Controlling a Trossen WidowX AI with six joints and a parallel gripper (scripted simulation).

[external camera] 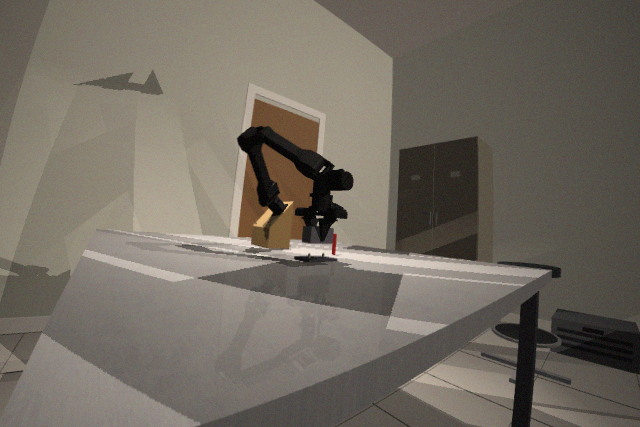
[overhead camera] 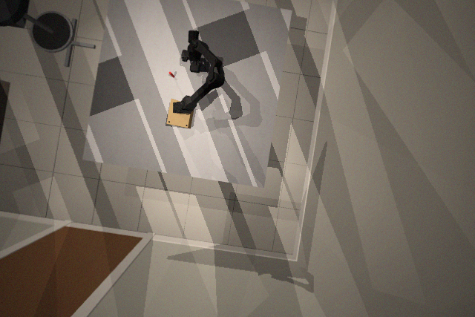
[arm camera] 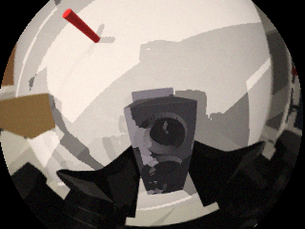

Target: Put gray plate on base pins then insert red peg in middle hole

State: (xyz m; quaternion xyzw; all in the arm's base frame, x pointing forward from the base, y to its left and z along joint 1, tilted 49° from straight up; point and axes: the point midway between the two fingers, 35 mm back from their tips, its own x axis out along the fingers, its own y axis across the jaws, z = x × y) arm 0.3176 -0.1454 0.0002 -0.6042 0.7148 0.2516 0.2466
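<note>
The red peg is 9 cm behind my gripper tip, 18 cm to the left of it and 2 cm below it. From my gripper tip the other things lie so: gray plate (3 cm above).
</note>
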